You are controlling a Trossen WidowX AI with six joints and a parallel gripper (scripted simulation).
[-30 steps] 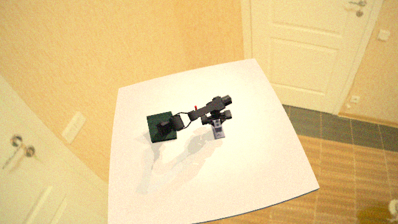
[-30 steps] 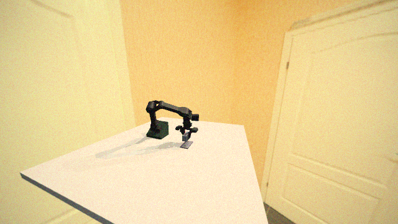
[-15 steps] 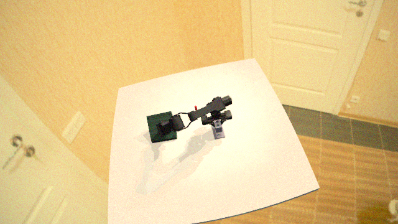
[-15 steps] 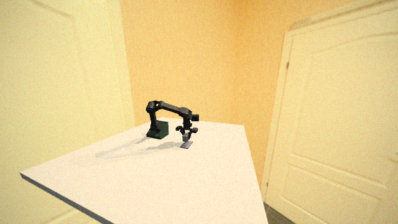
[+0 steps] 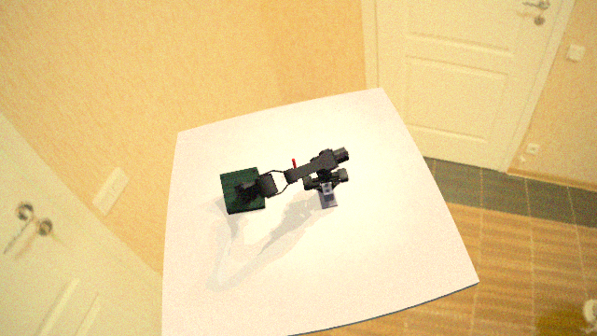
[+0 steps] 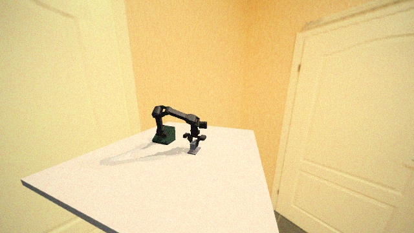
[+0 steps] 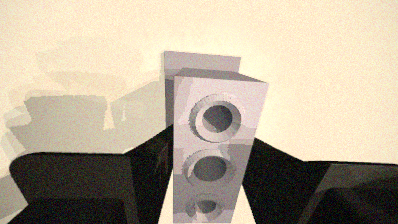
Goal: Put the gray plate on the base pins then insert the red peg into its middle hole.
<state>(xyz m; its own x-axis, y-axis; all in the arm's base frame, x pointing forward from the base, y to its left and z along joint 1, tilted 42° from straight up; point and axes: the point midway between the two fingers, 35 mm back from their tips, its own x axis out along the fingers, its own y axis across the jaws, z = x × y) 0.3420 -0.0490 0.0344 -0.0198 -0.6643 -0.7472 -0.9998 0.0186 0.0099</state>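
The red peg is 190 mm to the left of my gripper tip and 110 mm behind it. The rest, counted from my gripper tip: gray plate 30 mm above.
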